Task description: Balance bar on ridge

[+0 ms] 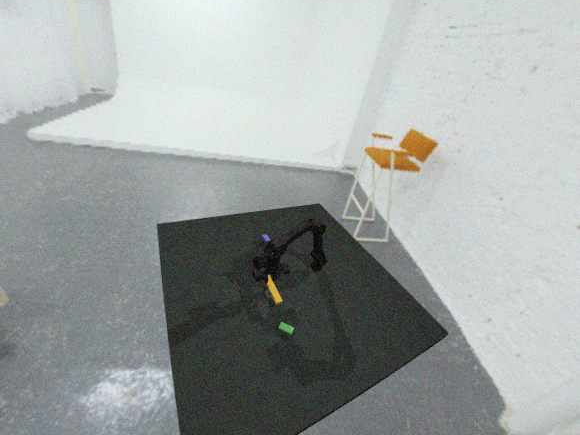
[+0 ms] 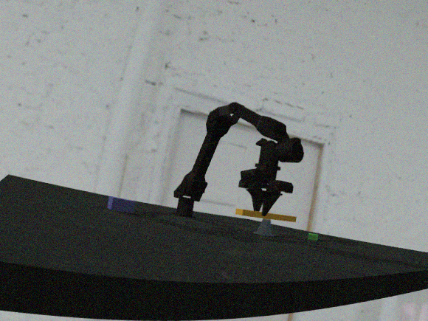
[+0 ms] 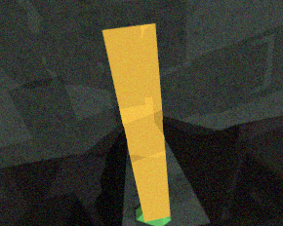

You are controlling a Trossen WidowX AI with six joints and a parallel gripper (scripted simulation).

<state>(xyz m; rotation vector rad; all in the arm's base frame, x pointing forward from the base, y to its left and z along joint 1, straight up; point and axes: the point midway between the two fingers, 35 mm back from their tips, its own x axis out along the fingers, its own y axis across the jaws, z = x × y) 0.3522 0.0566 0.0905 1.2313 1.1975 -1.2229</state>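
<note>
Now: gripper tip 30 mm to the right of the yellow bar. From my gripper tip the other things lie so: purple block 360 mm to the right, 140 mm behind, 40 mm below; then green block 240 mm to the left, 50 mm below, 10 mm ahead.
</note>
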